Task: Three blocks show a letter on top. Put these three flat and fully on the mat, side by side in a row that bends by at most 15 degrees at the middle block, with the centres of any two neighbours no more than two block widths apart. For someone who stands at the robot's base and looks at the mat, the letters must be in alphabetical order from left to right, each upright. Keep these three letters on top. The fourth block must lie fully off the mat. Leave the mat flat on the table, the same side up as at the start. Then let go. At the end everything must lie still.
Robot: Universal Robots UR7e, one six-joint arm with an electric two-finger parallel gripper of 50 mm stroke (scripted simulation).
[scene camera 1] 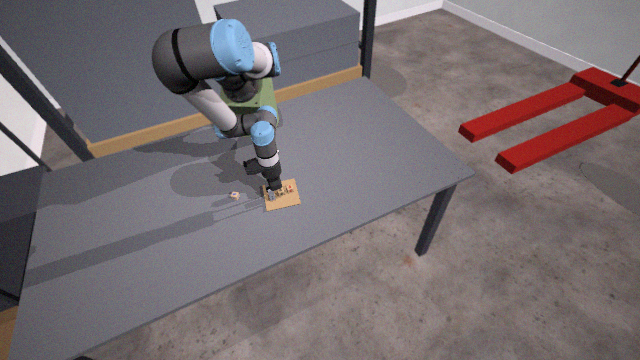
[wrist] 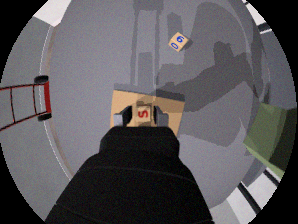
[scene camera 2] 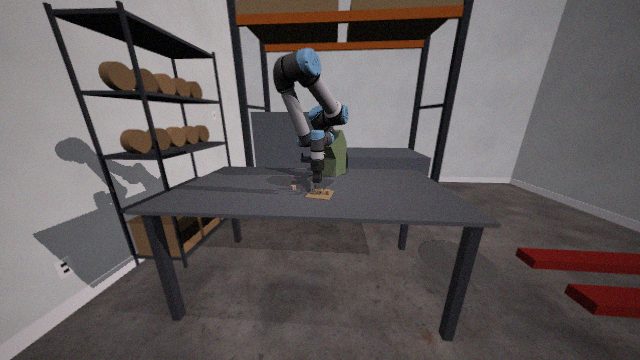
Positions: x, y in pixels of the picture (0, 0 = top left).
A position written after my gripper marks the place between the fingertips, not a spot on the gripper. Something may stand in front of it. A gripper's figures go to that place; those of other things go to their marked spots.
Labels:
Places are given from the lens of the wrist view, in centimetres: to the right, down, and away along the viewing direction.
my gripper [wrist: 142, 111]: -1, 0, 17
tan mat [wrist: 121, 99]: -5, -2, 18

